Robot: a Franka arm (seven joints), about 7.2 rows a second.
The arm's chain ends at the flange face. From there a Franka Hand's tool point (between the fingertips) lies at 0.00 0.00 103.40 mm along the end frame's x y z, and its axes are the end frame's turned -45 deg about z.
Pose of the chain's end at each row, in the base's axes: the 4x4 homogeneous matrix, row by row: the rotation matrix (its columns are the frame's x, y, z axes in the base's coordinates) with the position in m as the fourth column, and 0 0 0 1 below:
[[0.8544 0.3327 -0.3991 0.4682], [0.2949 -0.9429 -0.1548 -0.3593], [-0.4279 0.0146 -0.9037 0.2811], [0 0 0 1]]
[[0.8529 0.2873 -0.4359 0.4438], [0.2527 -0.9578 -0.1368 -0.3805], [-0.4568 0.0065 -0.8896 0.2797], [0 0 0 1]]
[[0.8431 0.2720 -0.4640 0.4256], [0.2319 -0.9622 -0.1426 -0.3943], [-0.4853 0.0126 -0.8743 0.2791], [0 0 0 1]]
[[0.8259 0.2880 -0.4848 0.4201], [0.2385 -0.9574 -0.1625 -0.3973], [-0.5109 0.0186 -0.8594 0.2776], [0 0 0 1]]
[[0.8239 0.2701 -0.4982 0.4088], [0.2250 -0.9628 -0.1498 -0.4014], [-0.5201 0.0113 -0.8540 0.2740], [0 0 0 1]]
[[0.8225 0.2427 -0.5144 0.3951], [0.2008 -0.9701 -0.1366 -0.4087], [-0.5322 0.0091 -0.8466 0.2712], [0 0 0 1]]
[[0.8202 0.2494 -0.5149 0.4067], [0.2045 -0.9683 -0.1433 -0.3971], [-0.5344 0.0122 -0.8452 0.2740], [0 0 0 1]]
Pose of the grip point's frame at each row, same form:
[[0.3689 0.8394 -0.3991 0.4269], [0.8753 -0.4582 -0.1548 -0.3753], [-0.3129 -0.2922 -0.9037 0.1877], [0 0 0 1]]
[[0.3999 0.8062 -0.4359 0.3987], [0.8560 -0.4986 -0.1368 -0.3946], [-0.3276 -0.3184 -0.8896 0.1877], [0 0 0 1]]
[[0.4038 0.7885 -0.4640 0.3776], [0.8444 -0.5164 -0.1426 -0.4090], [-0.3521 -0.3342 -0.8743 0.1887], [0 0 0 1]]
[[0.3804 0.7876 -0.4848 0.3700], [0.8456 -0.5083 -0.1625 -0.4141], [-0.3744 -0.3481 -0.8594 0.1887], [0 0 0 1]]
[[0.3916 0.7736 -0.4982 0.3573], [0.8399 -0.5217 -0.1498 -0.4169], [-0.3758 -0.3598 -0.8540 0.1857], [0 0 0 1]]
[[0.4100 0.7532 -0.5144 0.3419], [0.8280 -0.5440 -0.1366 -0.4228], [-0.3828 -0.3699 -0.8466 0.1837], [0 0 0 1]]
[[0.4036 0.7563 -0.5149 0.3535], [0.8293 -0.5401 -0.1433 -0.4119], [-0.3865 -0.3693 -0.8452 0.1866], [0 0 0 1]]

